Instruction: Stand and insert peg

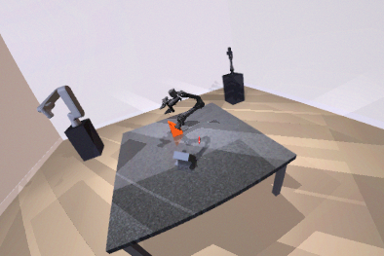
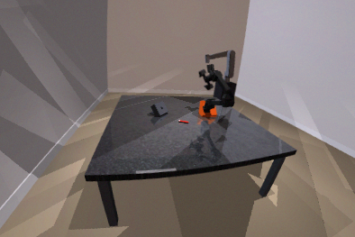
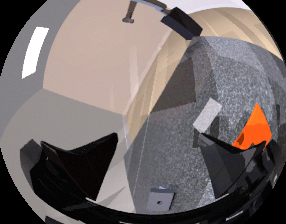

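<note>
Now: gripper tip 230 mm short of the red peg, 230 mm to the right of it and 300 mm above it. The rest, counted from my gripper tip: sloped panel (390 mm ahead, 30 mm to the left, 260 mm below).
</note>
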